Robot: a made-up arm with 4 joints.
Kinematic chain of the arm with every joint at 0, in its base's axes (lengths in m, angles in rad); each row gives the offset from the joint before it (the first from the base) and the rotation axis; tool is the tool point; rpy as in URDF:
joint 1: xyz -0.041 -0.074 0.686 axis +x
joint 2: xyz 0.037 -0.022 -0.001 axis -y
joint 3: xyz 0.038 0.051 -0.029 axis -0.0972 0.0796 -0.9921
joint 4: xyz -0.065 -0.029 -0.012 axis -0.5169 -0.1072 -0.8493
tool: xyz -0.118 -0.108 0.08 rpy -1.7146 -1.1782 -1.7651
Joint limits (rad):
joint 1: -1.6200..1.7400
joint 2: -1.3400..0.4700
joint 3: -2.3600..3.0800
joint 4: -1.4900..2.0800
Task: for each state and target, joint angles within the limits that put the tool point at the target. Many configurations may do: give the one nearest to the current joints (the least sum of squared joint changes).
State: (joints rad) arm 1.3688 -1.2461 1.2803 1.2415
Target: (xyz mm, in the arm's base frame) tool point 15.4 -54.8 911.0
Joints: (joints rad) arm 1.0814 -1.3400 0.8048 0.9996
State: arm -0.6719 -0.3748 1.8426 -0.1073
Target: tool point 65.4 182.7 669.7
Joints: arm -0.2448 -0.0315 2.1567 0.1584
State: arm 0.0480 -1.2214 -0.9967 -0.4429
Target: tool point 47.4 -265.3 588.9
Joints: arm -0.0006 -1.0168 -0.9682 -0.3881
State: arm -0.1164 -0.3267 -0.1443 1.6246
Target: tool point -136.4 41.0 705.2
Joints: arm -0.1244 -0.4281 -0.3278 1.8130
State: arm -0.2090 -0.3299 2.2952 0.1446
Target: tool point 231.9 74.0 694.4
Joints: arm -0.0107 -0.0372 2.6955 0.6261
